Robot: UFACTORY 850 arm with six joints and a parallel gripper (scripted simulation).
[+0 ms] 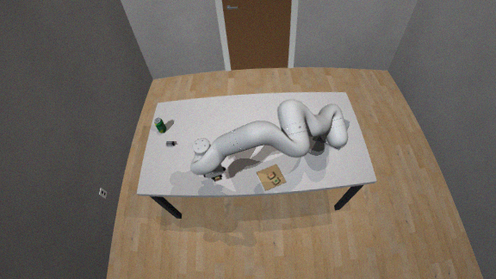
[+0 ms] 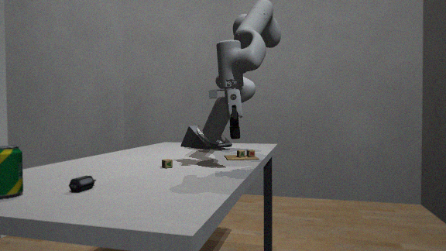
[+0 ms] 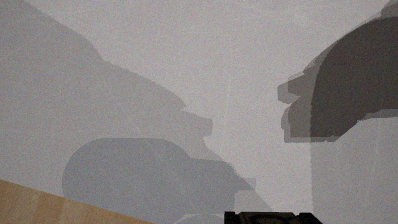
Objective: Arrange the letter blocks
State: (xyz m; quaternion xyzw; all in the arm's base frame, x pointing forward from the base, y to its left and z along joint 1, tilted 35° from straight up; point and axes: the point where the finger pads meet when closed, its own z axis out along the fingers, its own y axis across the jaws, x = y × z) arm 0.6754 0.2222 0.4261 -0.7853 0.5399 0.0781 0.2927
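My gripper is now 31 cm past the mat, 13 cm above it and 8 cm to the left of it. Also, from my hand: can: 53 cm ahead, 41 cm to the right, 7 cm below; then black object: 41 cm ahead, 28 cm to the right, 12 cm below.
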